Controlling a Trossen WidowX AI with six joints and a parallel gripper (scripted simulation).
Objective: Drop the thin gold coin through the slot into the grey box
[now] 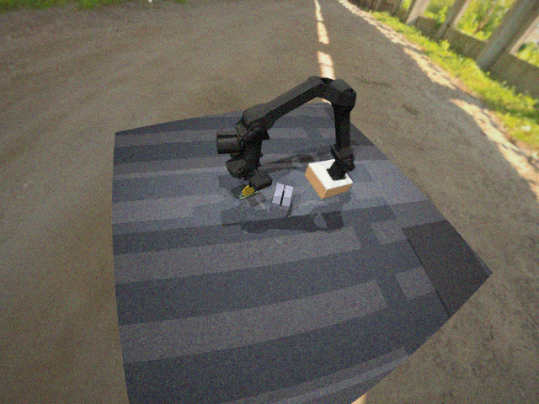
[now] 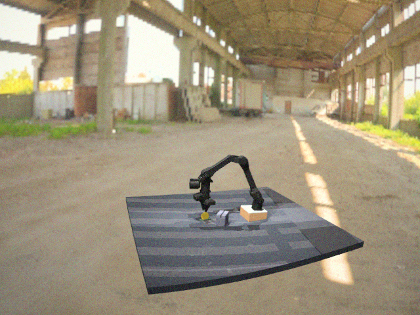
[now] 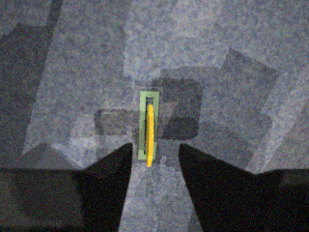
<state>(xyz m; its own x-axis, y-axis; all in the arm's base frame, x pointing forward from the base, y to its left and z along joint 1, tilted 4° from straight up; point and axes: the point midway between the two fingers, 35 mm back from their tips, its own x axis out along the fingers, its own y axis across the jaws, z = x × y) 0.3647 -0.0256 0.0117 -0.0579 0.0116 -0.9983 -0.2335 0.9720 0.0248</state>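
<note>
My gripper tip is 4 cm above the gold coin.
</note>
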